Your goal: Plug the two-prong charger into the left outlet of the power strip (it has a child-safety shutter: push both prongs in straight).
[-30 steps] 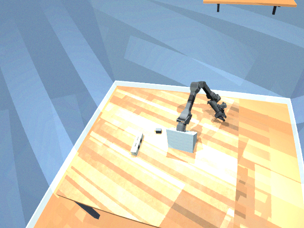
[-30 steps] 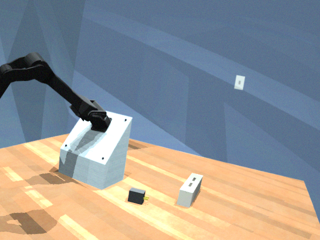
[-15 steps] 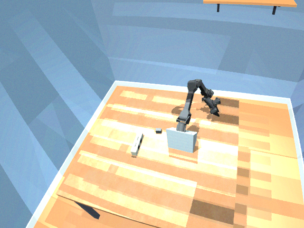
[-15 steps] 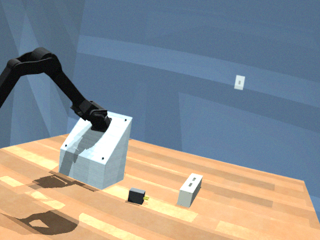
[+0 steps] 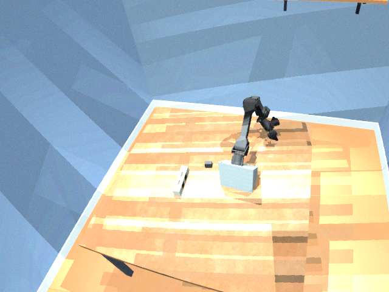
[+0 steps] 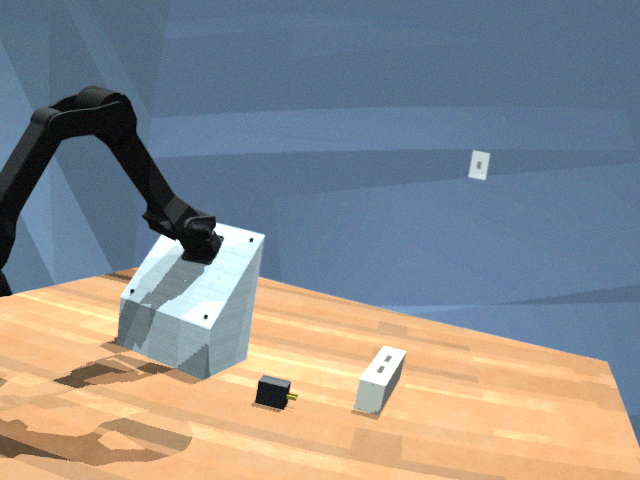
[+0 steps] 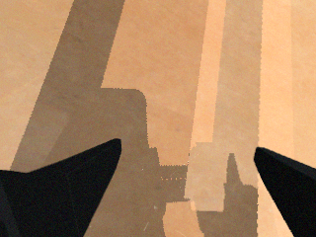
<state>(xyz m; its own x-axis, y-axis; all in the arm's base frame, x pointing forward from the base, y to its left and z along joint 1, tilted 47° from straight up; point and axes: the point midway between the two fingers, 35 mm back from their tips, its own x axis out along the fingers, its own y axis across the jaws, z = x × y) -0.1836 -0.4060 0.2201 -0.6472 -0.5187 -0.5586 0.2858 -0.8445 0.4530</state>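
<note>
My gripper tip is now 43 cm short of the two-prong charger and 34 cm to the right of it.
</note>
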